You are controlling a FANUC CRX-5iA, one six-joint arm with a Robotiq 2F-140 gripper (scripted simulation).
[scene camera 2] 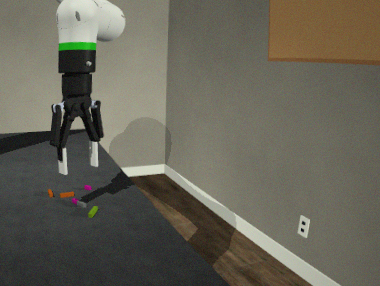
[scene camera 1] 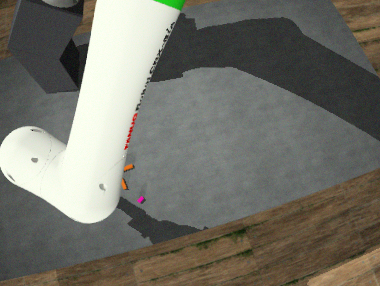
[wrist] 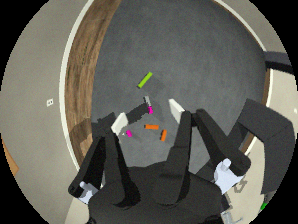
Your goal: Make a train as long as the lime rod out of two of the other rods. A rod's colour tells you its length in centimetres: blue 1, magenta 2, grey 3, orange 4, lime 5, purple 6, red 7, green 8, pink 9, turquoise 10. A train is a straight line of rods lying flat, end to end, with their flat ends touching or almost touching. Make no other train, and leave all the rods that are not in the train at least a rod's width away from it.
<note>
I see my gripper (scene camera 2: 79, 169).
My gripper is seen too in the wrist view (wrist: 147, 112).
</note>
